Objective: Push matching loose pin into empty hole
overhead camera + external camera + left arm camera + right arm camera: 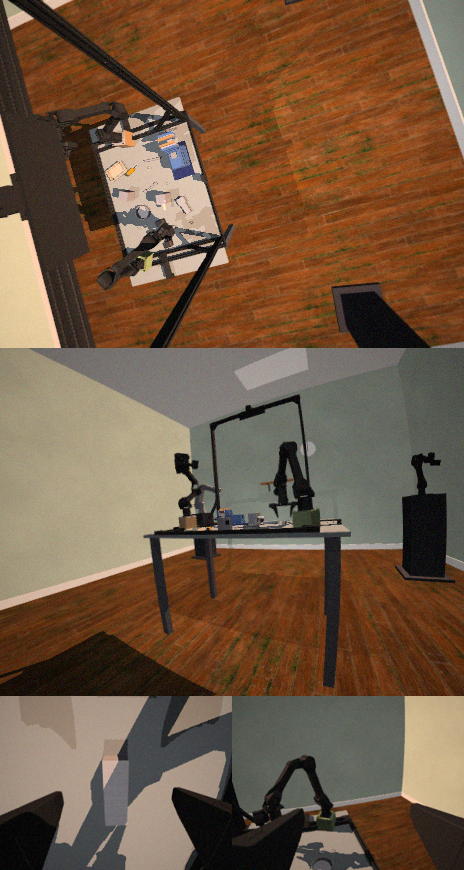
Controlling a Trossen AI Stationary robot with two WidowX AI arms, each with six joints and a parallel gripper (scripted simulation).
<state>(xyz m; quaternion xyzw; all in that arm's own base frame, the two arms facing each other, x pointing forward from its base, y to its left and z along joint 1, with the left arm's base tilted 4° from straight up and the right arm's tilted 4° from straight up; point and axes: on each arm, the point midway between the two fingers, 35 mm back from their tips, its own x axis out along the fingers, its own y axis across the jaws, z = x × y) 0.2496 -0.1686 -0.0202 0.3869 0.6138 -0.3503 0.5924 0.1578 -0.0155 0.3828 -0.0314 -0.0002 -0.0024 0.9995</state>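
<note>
My left gripper is now 10 mm short of the grey square pin and 70 mm above it. From my left hand the other things lie so: orange tool: 240 mm ahead, 460 mm to the right, 70 mm below; then round dish: 210 mm ahead, 140 mm to the right, 70 mm below; then cream round pin: 10 mm ahead, 180 mm to the right, 20 mm below.
</note>
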